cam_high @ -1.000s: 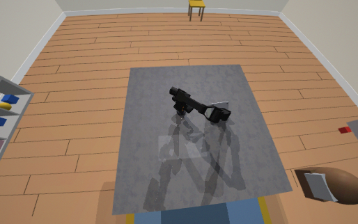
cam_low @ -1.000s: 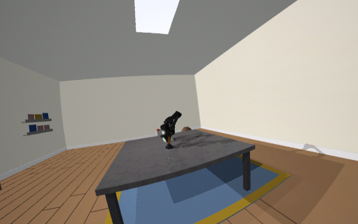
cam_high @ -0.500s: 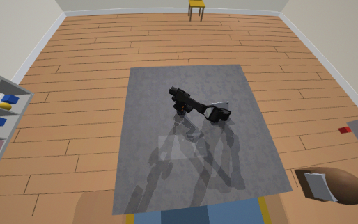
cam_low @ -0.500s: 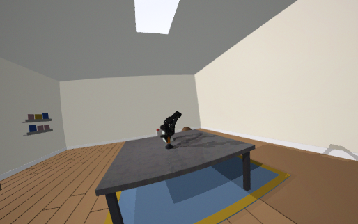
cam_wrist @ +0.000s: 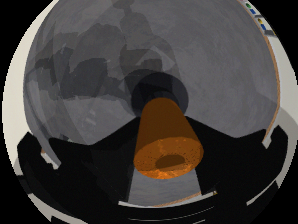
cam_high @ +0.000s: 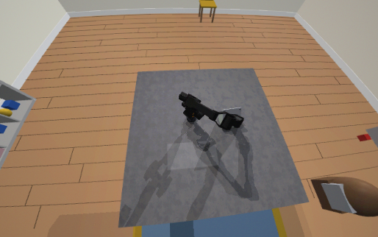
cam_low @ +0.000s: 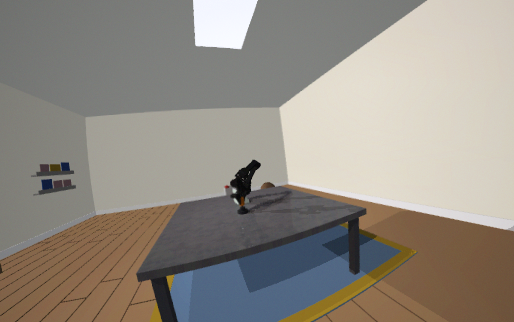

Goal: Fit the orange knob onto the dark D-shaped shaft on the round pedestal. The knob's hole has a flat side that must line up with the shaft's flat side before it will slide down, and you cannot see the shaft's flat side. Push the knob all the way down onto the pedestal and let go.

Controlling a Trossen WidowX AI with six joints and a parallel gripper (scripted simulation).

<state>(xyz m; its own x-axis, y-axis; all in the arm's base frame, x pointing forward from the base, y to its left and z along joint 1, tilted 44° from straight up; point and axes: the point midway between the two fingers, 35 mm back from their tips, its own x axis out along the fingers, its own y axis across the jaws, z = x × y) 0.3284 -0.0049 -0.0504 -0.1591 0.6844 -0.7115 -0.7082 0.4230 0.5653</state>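
Right now the orange knob is 20 mm above my gripper tip. Also, from my gripper tip: dark round pedestal: 40 mm below.
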